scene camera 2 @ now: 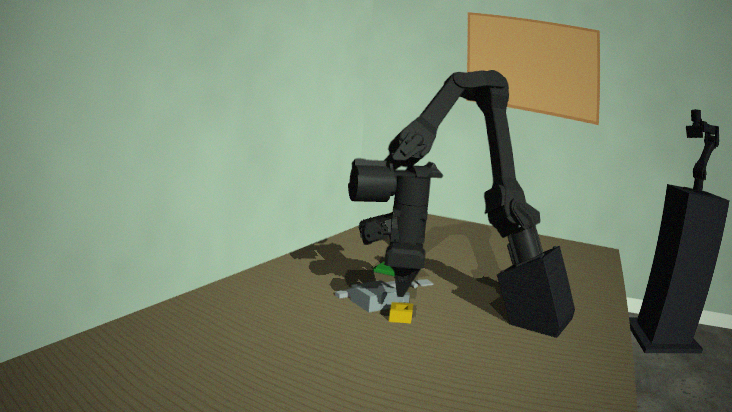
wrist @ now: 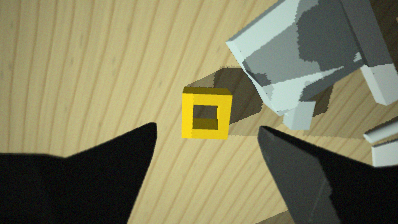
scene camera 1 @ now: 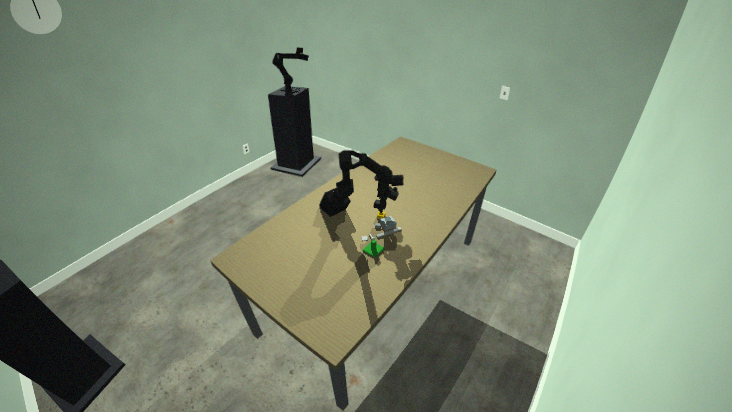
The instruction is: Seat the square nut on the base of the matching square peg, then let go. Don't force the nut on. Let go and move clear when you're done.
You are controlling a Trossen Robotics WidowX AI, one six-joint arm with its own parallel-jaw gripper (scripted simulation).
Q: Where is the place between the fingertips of my gripper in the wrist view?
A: At 208,130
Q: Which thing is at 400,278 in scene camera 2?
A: My gripper.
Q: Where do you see a block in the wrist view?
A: At 288,59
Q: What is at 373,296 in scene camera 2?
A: A block.
